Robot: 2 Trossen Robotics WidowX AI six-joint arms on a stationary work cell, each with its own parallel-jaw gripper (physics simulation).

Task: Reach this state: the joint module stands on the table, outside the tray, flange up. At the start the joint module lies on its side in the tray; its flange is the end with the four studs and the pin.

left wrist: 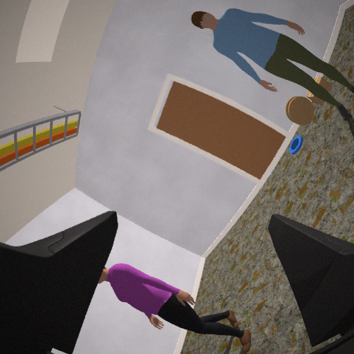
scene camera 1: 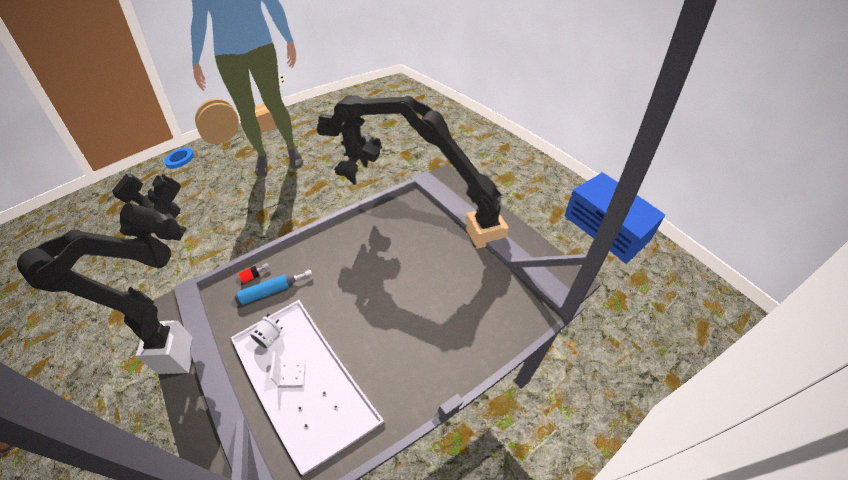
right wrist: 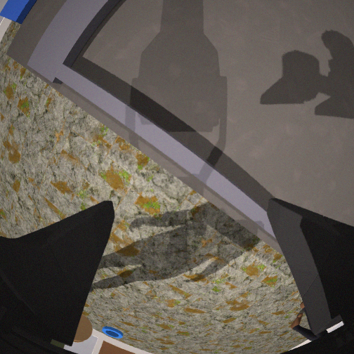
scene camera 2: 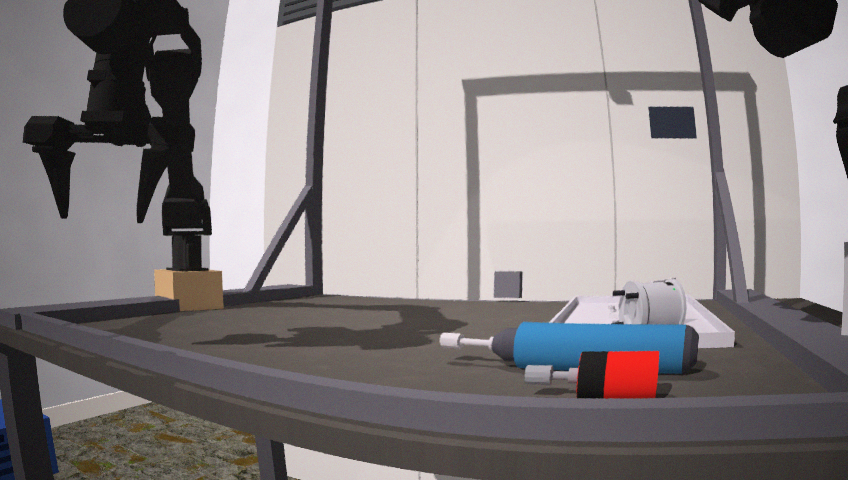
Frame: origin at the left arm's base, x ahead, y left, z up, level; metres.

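Seen in the pictures: right gripper, between the fingertips: (scene camera 1: 360, 175) (scene camera 2: 100, 220); left arm's base, origin of its link: (scene camera 1: 156, 337); right arm's base, origin of its link: (scene camera 1: 487, 220) (scene camera 2: 186, 270).
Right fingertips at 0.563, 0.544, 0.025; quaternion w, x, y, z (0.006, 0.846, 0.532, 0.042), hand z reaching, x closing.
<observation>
Offsets run from my right fingertips to a thing's top centre, as dx, dy, dz. "pt": to the spot under its first point. Level surfaces: height alone.
The joint module {-0.280, -0.499, -0.065} (scene camera 1: 266, 333) (scene camera 2: 660, 303), light grey and rounded, lies on its side in the white tray {-0.195, -0.628, -0.116} (scene camera 1: 351, 428) (scene camera 2: 717, 340), near the tray's upper-left end in scene camera 1. Its studded flange faces right in scene camera 1 and left in scene camera 2. The tray is on the grey-brown table {dz -0.132} (scene camera 1: 404, 380). My left gripper (scene camera 1: 147, 189) (left wrist: 196, 222) is open and empty, raised beyond the table's left side, far from the module. My right gripper (scene camera 1: 364, 169) (scene camera 2: 101, 219) (right wrist: 192, 208) is open and empty, high near the table's far edge. Neither wrist view shows the module.
A blue cylindrical tool {pt -0.307, -0.361, -0.098} (scene camera 1: 263, 290) (scene camera 2: 601, 346) and a shorter red one {-0.352, -0.271, -0.098} (scene camera 1: 247, 274) (scene camera 2: 630, 374) lie beyond the tray. A white bracket (scene camera 1: 291, 373) and several small dark parts are in the tray. A raised frame (scene camera 1: 309, 233) edges the table; a dark post (scene camera 1: 639, 160) rises at the right.
</observation>
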